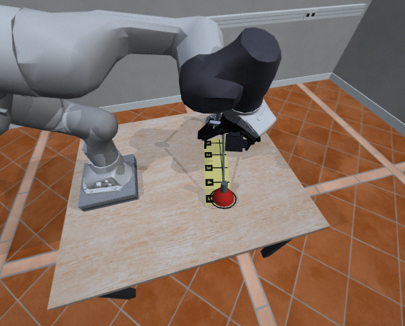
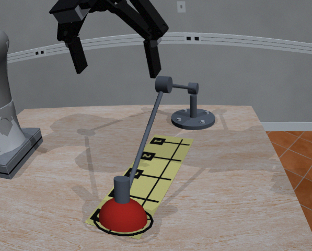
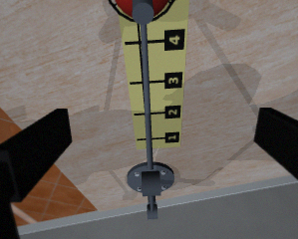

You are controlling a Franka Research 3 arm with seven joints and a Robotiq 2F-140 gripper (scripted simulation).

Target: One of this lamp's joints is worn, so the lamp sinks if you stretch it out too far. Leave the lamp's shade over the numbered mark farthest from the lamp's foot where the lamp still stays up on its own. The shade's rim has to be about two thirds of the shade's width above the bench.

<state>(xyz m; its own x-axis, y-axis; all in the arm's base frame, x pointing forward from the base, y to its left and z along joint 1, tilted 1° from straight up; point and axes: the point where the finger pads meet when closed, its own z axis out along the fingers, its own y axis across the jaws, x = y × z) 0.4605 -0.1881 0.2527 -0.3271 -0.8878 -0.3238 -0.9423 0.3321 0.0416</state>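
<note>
The yellow numbered strip is 31 cm below my hand, 12 cm to the left of it and 2 cm ahead of it. The rest, counted from my hand: round grey lamp foot 46 cm to the left, 28 cm below, 16 cm ahead.
</note>
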